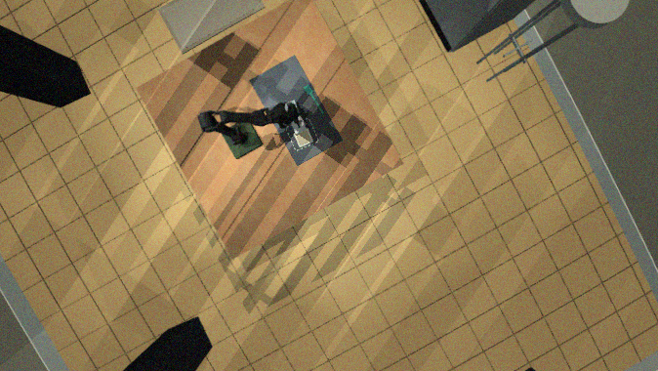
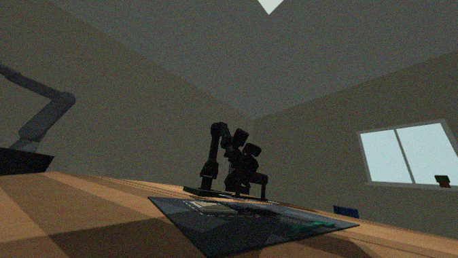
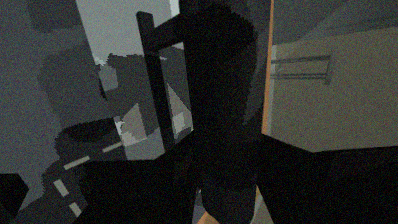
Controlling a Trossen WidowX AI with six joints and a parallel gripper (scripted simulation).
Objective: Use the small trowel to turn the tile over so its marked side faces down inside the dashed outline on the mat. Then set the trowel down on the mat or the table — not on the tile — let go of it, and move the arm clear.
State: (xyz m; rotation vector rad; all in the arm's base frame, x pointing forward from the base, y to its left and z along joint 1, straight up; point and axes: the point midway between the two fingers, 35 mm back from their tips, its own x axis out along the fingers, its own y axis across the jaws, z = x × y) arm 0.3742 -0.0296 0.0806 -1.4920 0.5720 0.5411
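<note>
My gripper tip is now 10 cm above the mat and 7 cm to the right of it. The rest, counted from my gripper tip: teal T-shaped tool (13 cm ahead, 10 cm to the left, 8 cm below); then tile (11 cm to the right, 8 cm below, 3 cm behind).
</note>
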